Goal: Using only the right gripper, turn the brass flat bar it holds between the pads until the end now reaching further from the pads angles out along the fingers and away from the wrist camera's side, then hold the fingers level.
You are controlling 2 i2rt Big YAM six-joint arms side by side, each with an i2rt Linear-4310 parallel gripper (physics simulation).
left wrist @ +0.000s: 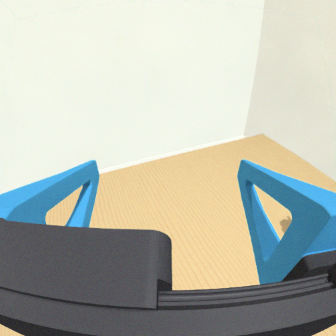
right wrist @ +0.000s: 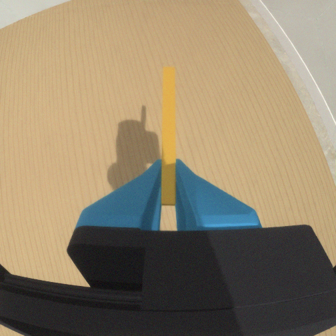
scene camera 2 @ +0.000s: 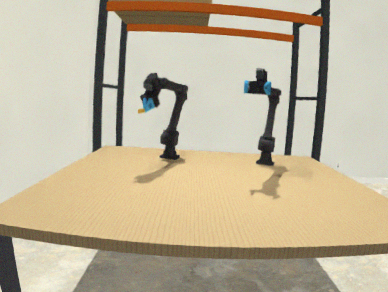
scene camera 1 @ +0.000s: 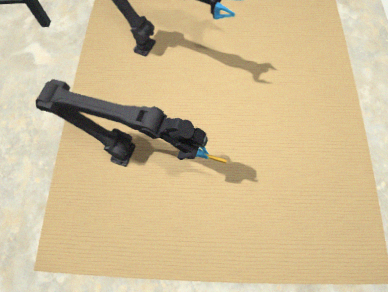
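The brass flat bar is a narrow yellow strip between the pads of my right gripper. That gripper is shut on it, high above the table. In the right wrist view the bar's longer part reaches up the picture beyond the fingertips, and its short end shows between the fingers. In scene camera 2 the bar sticks out to the left of the blue fingers. My left gripper is wide open and empty, raised above the table.
The wooden table lies below both arms and bears their shadows. A rack with dark posts and orange beams stands behind the arms in scene camera 2. A pale wall shows in the left wrist view.
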